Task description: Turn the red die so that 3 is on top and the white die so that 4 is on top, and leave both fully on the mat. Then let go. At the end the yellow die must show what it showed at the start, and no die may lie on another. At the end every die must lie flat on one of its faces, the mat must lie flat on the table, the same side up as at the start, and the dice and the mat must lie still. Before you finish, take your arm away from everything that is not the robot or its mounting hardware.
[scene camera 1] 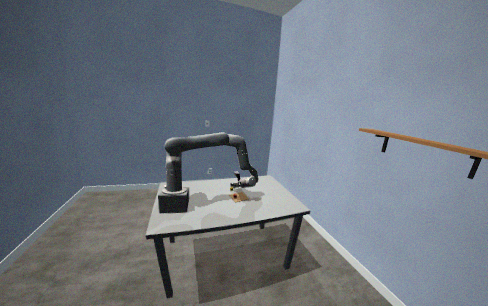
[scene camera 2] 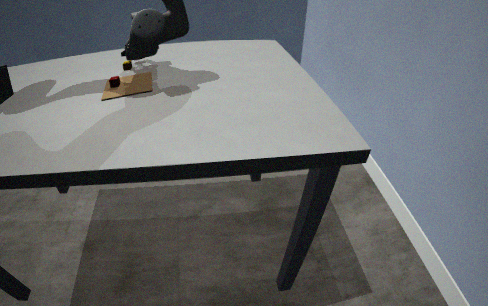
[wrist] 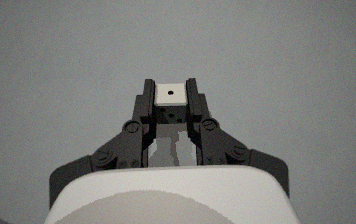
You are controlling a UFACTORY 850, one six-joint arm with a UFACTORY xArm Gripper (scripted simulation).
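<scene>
A tan mat (scene camera 2: 141, 83) is visible; in the wrist view the mat is out of frame.
</scene>
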